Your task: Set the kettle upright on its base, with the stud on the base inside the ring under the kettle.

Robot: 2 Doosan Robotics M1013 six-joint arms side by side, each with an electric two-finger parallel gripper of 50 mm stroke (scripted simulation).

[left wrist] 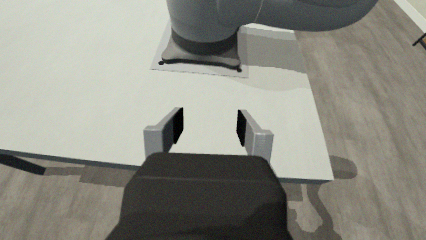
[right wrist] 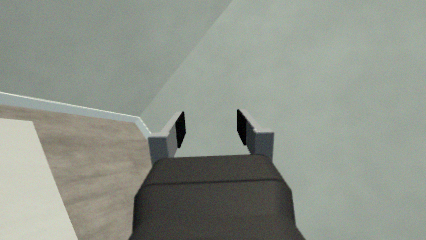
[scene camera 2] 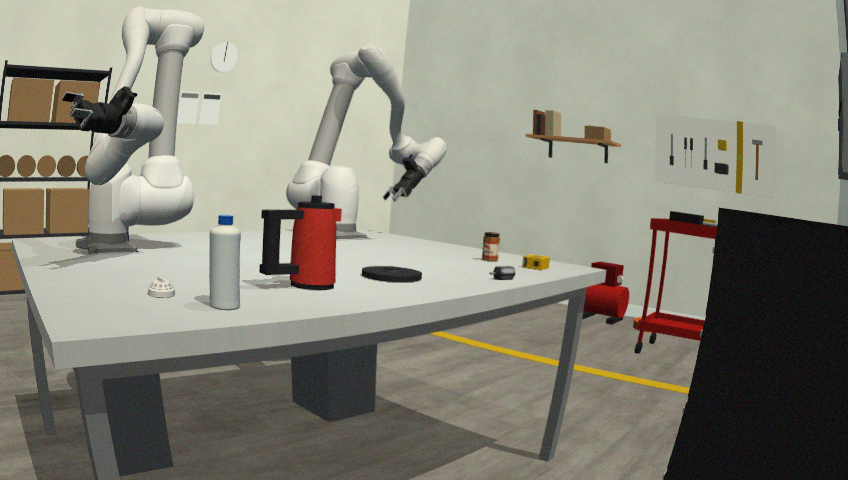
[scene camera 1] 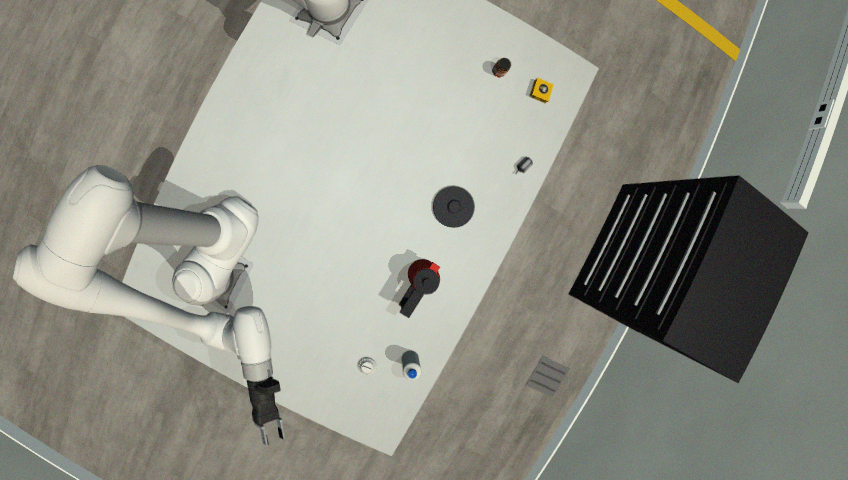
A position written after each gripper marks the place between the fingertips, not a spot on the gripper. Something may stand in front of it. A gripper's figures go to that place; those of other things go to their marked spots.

Scene:
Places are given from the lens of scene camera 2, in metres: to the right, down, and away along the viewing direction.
right gripper [scene camera 2: 68, 103]: -0.79, -0.30, 0.96
round black base [scene camera 2: 380, 273]: -0.10, 0.08, 1.48
white bottle [scene camera 2: 224, 260]: -0.36, 0.04, 0.99
The marked spots on the round black base and the white bottle are 0.55 m apart.

